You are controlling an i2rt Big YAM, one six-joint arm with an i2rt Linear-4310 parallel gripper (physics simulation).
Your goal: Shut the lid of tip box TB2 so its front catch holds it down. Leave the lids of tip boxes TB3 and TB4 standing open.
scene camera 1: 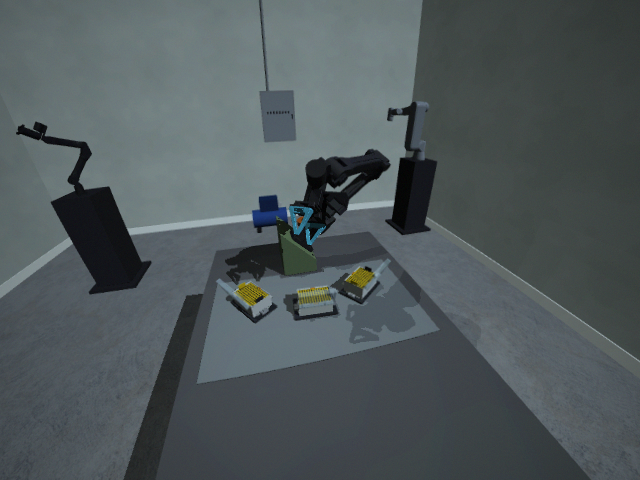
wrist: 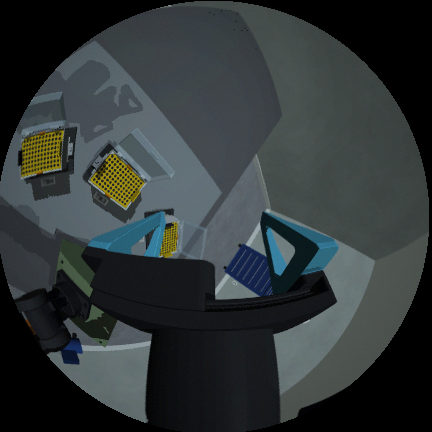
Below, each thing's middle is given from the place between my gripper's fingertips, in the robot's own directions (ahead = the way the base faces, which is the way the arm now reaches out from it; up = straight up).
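Labels:
Position of the tip box TB3 (wrist: pixel 113 176) relative to my hand: 3 cm behind, 3 cm to the left, 25 cm below.

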